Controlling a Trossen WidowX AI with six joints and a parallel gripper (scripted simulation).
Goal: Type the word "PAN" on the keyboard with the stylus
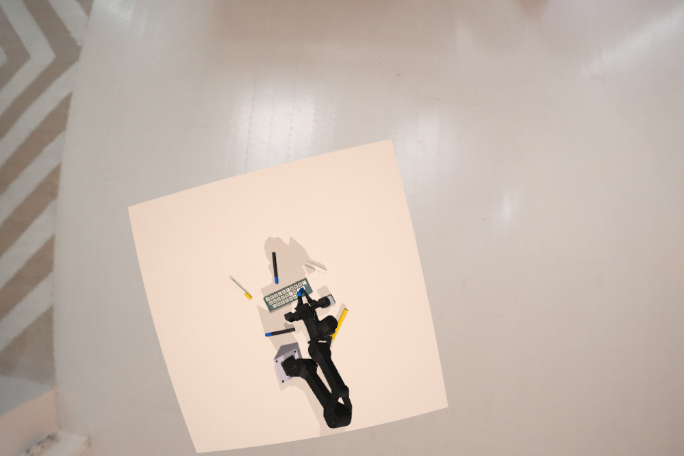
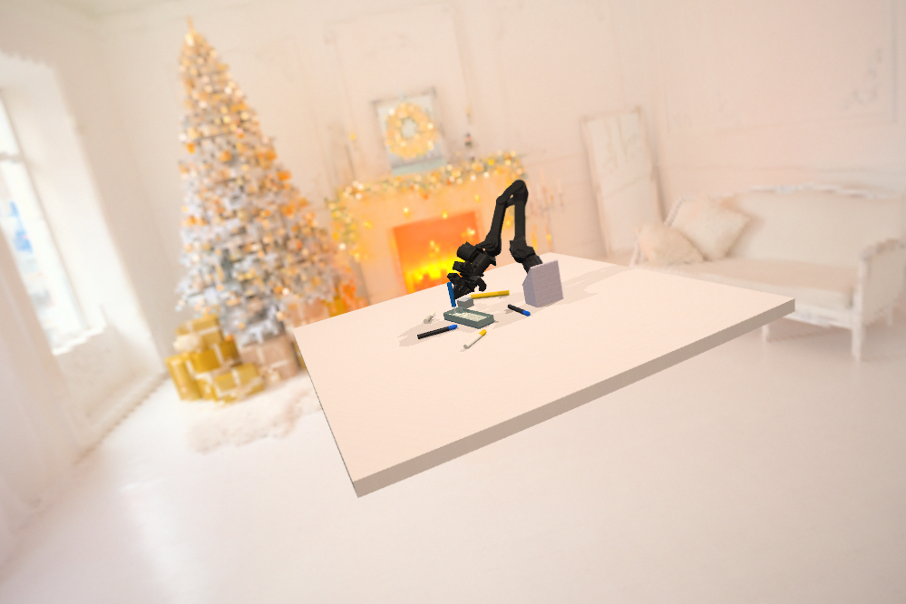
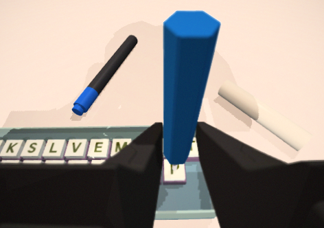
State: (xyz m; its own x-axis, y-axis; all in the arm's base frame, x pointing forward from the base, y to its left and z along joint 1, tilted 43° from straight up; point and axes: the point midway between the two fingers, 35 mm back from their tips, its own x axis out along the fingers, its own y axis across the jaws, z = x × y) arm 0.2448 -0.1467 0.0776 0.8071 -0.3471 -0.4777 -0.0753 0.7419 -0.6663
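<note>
My gripper tip is now 20 mm above the blue stylus. The rest, counted from my gripper tip: N key (60 mm below, 30 mm to the left, 20 mm ahead); then grey stylus tip (50 mm below); then cream stick (90 mm to the right, 70 mm ahead, 60 mm below).
</note>
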